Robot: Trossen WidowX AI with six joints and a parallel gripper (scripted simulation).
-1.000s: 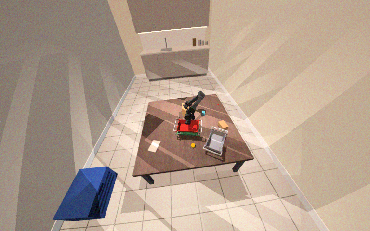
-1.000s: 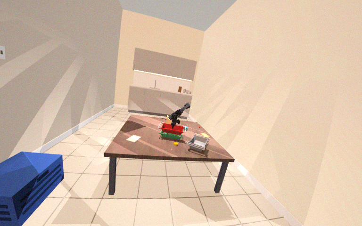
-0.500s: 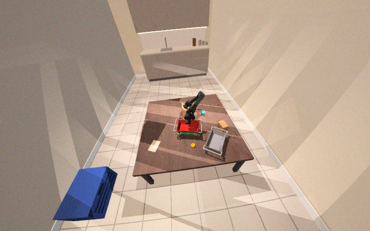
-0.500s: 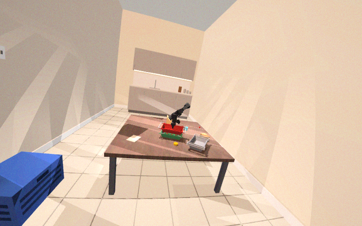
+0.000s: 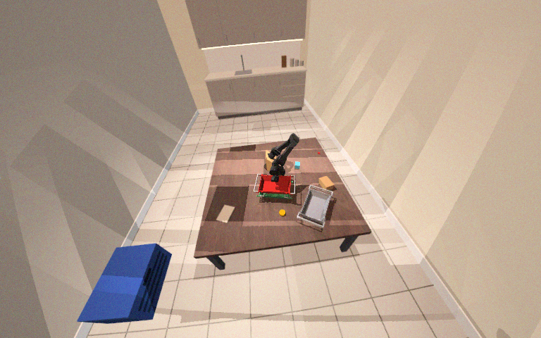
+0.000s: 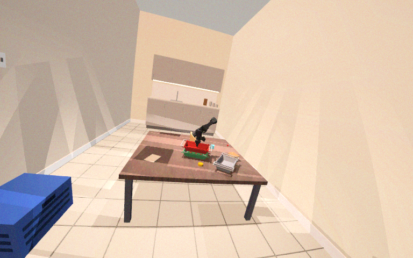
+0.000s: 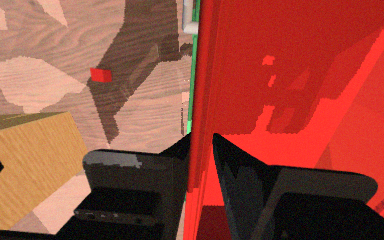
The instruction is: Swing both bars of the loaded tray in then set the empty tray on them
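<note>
My gripper tip is now 70 mm short of the red tray, 30 mm to the left of it and 30 mm below it. The rest, counted from my gripper tip: cyan cube (200 mm behind, 280 mm to the left, 60 mm below); small red block (120 mm behind, 90 mm to the left, 80 mm below); yellow disc (300 mm ahead, 30 mm to the right, 80 mm below).
</note>
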